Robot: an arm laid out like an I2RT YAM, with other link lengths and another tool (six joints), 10 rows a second.
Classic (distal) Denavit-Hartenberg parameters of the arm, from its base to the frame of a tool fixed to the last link. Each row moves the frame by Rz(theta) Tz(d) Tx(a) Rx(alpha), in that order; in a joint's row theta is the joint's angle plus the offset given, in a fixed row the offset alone. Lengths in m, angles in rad.
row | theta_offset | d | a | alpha
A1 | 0 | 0.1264 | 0.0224 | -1.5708
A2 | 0 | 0 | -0.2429 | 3.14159
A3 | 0.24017 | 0 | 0.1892 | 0
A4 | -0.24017 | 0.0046 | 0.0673 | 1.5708
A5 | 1.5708 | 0.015 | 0 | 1.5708
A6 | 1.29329 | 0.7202 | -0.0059 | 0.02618
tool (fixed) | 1.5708 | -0.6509 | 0 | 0
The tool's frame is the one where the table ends.
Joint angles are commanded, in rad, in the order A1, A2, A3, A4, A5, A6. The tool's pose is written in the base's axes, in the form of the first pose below.
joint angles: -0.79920 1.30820 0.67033 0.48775 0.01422 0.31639
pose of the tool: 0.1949, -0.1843, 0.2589, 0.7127, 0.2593, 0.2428, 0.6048
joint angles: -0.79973 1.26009 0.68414 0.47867 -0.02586 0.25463
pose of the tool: 0.1926, -0.1776, 0.2726, 0.6829, 0.2862, 0.2455, 0.6257
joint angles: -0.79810 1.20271 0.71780 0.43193 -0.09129 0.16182
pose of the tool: 0.1902, -0.1675, 0.2890, 0.6443, 0.3314, 0.2447, 0.6444
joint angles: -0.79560 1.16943 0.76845 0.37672 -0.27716 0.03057
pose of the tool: 0.1928, -0.1515, 0.3031, 0.5746, 0.4224, 0.2685, 0.6476
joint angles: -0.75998 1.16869 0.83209 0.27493 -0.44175 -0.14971
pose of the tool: 0.2002, -0.1332, 0.3075, 0.4956, 0.5265, 0.2776, 0.6326
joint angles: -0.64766 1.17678 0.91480 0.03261 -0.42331 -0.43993
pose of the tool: 0.2102, -0.1099, 0.2972, 0.4298, 0.6414, 0.2205, 0.5960
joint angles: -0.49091 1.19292 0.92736 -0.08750 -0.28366 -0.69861
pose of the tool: 0.2208, -0.0855, 0.2782, 0.3521, 0.7297, 0.1406, 0.5690
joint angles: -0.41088 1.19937 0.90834 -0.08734 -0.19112 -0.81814
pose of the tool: 0.2256, -0.0749, 0.2684, 0.3059, 0.7598, 0.0929, 0.5661
